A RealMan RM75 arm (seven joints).
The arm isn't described. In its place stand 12 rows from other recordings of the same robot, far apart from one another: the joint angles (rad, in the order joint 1, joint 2, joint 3, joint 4, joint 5, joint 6, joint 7), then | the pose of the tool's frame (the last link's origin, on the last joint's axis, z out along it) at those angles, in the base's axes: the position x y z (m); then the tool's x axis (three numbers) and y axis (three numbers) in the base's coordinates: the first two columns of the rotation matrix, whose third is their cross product.
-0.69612 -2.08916 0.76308 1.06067 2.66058 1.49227 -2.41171 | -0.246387 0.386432 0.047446 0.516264 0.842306 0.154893 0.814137 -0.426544 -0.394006
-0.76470 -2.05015 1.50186 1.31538 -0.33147 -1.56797 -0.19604 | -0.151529 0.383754 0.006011 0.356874 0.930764 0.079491 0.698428 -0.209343 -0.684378
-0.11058 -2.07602 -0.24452 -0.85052 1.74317 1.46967 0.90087 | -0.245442 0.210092 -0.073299 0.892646 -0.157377 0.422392 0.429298 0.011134 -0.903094
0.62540 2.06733 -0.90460 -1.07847 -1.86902 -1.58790 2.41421 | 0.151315 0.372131 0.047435 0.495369 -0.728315 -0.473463 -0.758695 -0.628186 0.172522
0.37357 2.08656 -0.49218 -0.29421 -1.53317 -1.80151 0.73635 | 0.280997 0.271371 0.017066 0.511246 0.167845 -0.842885 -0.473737 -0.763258 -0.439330
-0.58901 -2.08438 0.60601 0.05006 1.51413 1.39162 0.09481 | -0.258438 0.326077 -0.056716 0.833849 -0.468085 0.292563 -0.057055 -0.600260 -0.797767
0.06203 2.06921 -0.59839 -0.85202 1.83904 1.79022 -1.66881 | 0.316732 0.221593 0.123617 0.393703 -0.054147 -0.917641 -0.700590 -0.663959 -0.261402
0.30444 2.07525 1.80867 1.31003 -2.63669 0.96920 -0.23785 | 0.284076 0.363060 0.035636 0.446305 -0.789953 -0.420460 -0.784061 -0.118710 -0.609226
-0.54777 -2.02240 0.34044 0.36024 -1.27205 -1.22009 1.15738 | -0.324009 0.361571 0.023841 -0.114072 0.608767 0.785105 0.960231 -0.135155 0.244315
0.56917 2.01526 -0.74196 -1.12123 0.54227 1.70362 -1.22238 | 0.282688 0.340650 0.081552 0.774202 -0.629710 0.063852 -0.578512 -0.744945 -0.332237
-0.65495 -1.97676 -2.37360 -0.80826 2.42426 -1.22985 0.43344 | -0.288877 0.404415 0.059518 0.103562 0.873726 0.475267 0.977182 -0.000288 -0.212402
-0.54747 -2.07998 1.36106 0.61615 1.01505 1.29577 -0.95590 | -0.164205 0.362070 -0.026321 0.651025 -0.111072 0.750886 0.251078 -0.902040 -0.351118
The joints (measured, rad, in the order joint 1, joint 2, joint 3, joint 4, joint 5, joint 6, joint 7), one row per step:
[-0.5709 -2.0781 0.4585 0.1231 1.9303 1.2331 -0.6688]
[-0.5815 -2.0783 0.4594 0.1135 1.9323 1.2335 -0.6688]
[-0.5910 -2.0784 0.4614 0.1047 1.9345 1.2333 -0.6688]
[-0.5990 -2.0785 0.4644 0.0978 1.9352 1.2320 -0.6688]
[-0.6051 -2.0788 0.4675 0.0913 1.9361 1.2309 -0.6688]
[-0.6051 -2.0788 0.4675 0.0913 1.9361 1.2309 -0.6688]
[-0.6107 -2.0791 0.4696 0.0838 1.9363 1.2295 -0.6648]
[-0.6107 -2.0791 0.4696 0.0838 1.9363 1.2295 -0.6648]
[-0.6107 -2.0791 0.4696 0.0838 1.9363 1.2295 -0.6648]
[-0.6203 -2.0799 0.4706 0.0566 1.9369 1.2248 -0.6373]
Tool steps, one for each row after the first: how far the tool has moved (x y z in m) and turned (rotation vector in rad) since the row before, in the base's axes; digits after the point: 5 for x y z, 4 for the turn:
[0.00384 0.00115 -0.00222 -0.0088 -0.0050 -0.0084]
[0.00336 0.00084 -0.00214 -0.0090 -0.0033 -0.0078]
[0.00269 0.00081 -0.00174 -0.0072 -0.0015 -0.0062]
[0.00213 0.00023 -0.00176 -0.0073 -0.0014 -0.0047]
[0.00000 0.00000 0.00000 0.0000 0.0000 0.0000]
[0.00200 0.00007 -0.00180 -0.0052 -0.0005 -0.0059]
[0.00000 0.00000 0.00000 0.0000 0.0000 0.0000]
[0.00000 0.00000 0.00000 0.0000 0.0000 0.0000]
[0.00388 -0.00220 -0.00572 -0.0090 0.0016 -0.0178]

